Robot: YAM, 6 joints.
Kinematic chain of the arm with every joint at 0, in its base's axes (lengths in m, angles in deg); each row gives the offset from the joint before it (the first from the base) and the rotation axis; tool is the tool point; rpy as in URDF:
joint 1: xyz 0 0 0.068 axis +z
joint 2: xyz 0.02 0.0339 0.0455 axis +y
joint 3: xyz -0.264 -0.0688 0 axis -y
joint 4: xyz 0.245 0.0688 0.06 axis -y
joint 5: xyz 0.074 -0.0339 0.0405 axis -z
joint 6: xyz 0.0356 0 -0.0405 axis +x
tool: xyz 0 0 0 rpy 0 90 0
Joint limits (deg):
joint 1: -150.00..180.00
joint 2: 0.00..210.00
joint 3: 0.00..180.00
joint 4: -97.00..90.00
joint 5: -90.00..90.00
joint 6: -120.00..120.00
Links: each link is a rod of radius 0.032 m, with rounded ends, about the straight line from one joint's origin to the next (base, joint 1, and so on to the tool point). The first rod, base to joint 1, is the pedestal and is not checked.
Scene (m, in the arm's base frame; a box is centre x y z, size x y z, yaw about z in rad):
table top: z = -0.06
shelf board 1: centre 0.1 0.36 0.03 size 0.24 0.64 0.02 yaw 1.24
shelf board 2: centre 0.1 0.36 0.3 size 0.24 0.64 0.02 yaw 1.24
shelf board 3: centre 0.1 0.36 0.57 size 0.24 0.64 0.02 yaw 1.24
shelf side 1: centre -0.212 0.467 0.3 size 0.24 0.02 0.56 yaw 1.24
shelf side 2: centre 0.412 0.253 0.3 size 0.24 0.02 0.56 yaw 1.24
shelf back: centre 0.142 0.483 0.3 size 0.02 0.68 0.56 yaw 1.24
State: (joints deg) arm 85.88 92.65 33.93 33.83 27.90 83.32
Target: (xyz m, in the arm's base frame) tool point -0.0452 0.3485 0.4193
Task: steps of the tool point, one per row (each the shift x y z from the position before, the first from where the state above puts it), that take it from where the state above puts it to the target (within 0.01 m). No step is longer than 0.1 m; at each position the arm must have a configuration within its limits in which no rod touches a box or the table.
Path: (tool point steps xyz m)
1: -0.0246 -0.0429 0.0183
2: -0.0168 -0.0439 0.0054
3: -0.0096 -0.0408 -0.0066
4: -0.0045 -0.0341 -0.0171
5: -0.0195 0.0278 0.0668
6: -0.0200 0.0203 0.0673
7: -0.0193 0.0125 0.0665
8: -0.0177 0.0049 0.0641
9: 0.0145 0.0689 0.0070
10: 0.0337 0.0714 -0.0070

